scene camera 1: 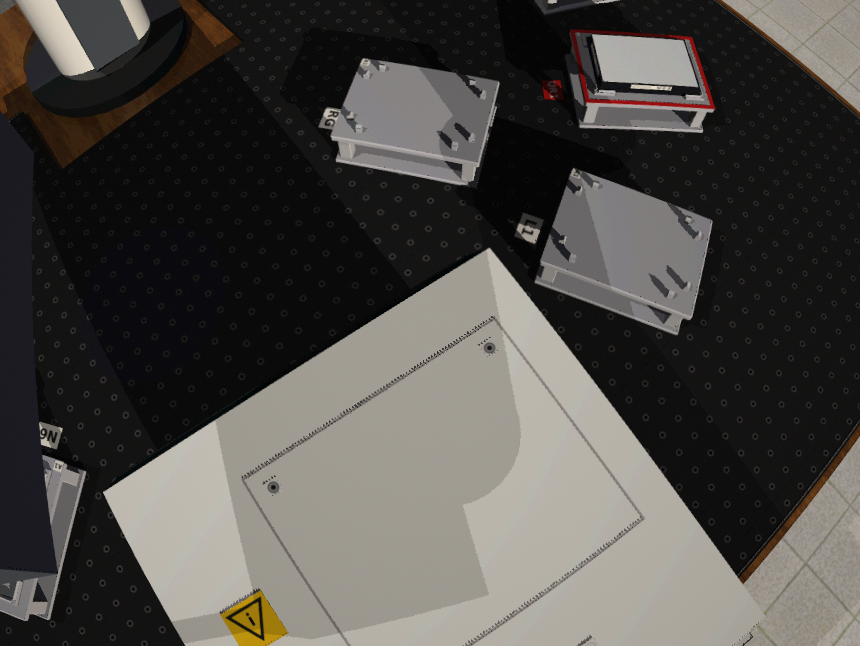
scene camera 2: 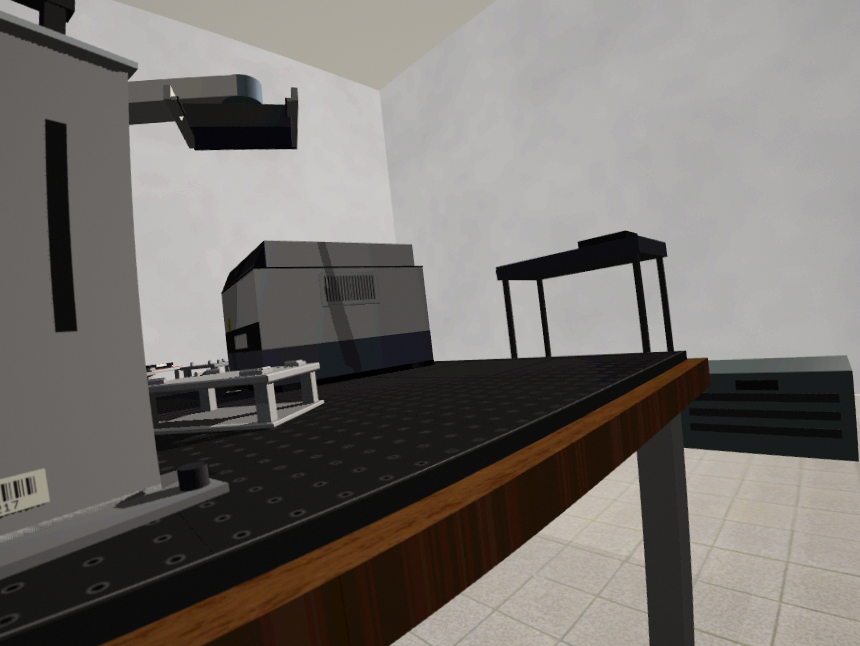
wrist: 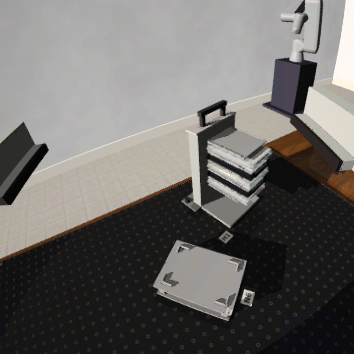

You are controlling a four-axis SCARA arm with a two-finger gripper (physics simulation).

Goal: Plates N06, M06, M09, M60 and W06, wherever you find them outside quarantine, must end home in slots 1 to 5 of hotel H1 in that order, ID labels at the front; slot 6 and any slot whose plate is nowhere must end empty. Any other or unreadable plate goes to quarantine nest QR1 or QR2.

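Frame: origin at the arm's base, x right, y ahead, z up, level; millimetres.
Where they show: gripper, fingertip midpoint: [scene camera 2: 232,92] [wrist: 162,114]; arm's base, link origin: [scene camera 1: 107,50].
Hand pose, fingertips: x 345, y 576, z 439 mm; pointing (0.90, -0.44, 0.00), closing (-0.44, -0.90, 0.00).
Note:
Each offset is from my fingertips to the top centre of the thing. "pt": to the spot under its first point.
Hotel H1 [wrist: 196,167] [scene camera 2: 90,243] stands upright. In the wrist view several light plates @[dz -250, dx +209, dy -256 mm] [wrist: 240,172] are stacked in it; their IDs and slots cannot be read. A dark-edged plate @[dz -362, dx -811, dy -9 mm] [scene camera 1: 643,61] with a pale top sits on the red-rimmed nest QR1 @[pt dz -407, dx -722, dy -11 mm] [scene camera 1: 590,115]; its label is too small to read. Nest N6 @[dz -371, dx +65, dy -54 mm] [wrist: 200,272] [scene camera 1: 69,500] is bare in the wrist view, in front of the hotel. My gripper [wrist: 162,114] [scene camera 2: 239,135] is open and empty, high above the table; in the wrist view its fingers are at the left and right edges. QR2 cannot be made out.
Bare nests RG @[dz -367, dx -558, dy -131 mm] [scene camera 1: 417,111] and L1 @[dz -367, dx -613, dy +137 mm] [scene camera 1: 625,243] stand beyond the large white instrument @[dz -175, dx -247, dy +245 mm] [scene camera 1: 417,431] [scene camera 2: 340,299]. A large dark shape [scene camera 1: 20,347] hides part of N6 in the first scene view. The arm's base [scene camera 1: 90,34] is at upper left. The hotel carries a black handle @[pt dz -148, dx +279, dy -233 mm] [wrist: 212,107].

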